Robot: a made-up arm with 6 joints. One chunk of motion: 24 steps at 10 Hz.
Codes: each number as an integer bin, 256 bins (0 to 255) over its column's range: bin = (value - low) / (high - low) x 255, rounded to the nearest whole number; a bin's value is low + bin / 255 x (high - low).
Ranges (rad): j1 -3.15..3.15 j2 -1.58..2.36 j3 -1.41..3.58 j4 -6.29..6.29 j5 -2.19..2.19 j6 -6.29..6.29
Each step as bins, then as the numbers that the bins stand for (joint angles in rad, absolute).
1 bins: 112 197 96 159 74 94
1 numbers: -0.3829 1.4638 0.4686 1.5540 -0.9189 -1.6527
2 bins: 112 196 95 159 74 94
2 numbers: -0.3829 1.4484 0.4490 1.5540 -0.9189 -1.6527
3 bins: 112 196 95 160 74 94
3 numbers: -0.3829 1.4484 0.4490 1.6033 -0.9189 -1.6527
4 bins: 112 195 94 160 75 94
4 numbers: -0.3829 1.4329 0.4295 1.6033 -0.9018 -1.6527
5 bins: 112 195 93 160 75 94
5 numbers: -0.3829 1.4329 0.4099 1.6033 -0.9018 -1.6527
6 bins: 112 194 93 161 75 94
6 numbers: -0.3829 1.4175 0.4099 1.6527 -0.9018 -1.6527
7 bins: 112 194 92 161 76 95
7 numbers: -0.3829 1.4175 0.3903 1.6527 -0.8846 -1.6033
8 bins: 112 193 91 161 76 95
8 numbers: -0.3829 1.4020 0.3707 1.6527 -0.8846 -1.6033
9 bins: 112 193 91 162 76 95
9 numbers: -0.3829 1.4020 0.3707 1.7020 -0.8846 -1.6033
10 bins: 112 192 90 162 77 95
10 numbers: -0.3829 1.3866 0.3512 1.7020 -0.8674 -1.6033
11 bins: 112 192 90 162 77 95
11 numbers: -0.3829 1.3866 0.3512 1.7020 -0.8674 -1.6033
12 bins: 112 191 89 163 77 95
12 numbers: -0.3829 1.3711 0.3316 1.7513 -0.8674 -1.6033
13 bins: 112 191 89 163 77 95
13 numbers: -0.3829 1.3711 0.3316 1.7513 -0.8674 -1.6033
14 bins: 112 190 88 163 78 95
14 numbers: -0.3829 1.3557 0.3120 1.7513 -0.8502 -1.6033
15 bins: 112 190 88 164 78 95
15 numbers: -0.3829 1.3557 0.3120 1.8007 -0.8502 -1.6033
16 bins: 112 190 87 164 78 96
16 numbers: -0.3829 1.3557 0.2925 1.8007 -0.8502 -1.5540
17 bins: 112 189 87 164 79 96
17 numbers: -0.3829 1.3402 0.2925 1.8007 -0.8331 -1.5540
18 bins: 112 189 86 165 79 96
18 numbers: -0.3829 1.3402 0.2729 1.8500 -0.8331 -1.5540
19 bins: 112 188 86 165 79 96
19 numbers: -0.3829 1.3248 0.2729 1.8500 -0.8331 -1.5540
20 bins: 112 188 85 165 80 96
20 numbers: -0.3829 1.3248 0.2533 1.8500 -0.8159 -1.5540
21 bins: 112 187 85 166 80 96
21 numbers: -0.3829 1.3093 0.2533 1.8993 -0.8159 -1.5540
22 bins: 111 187 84 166 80 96
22 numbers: -0.4076 1.3093 0.2338 1.8993 -0.8159 -1.5540
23 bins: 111 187 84 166 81 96
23 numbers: -0.4076 1.3093 0.2338 1.8993 -0.7987 -1.5540
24 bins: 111 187 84 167 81 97
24 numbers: -0.4076 1.3093 0.2338 1.9487 -0.7987 -1.5047
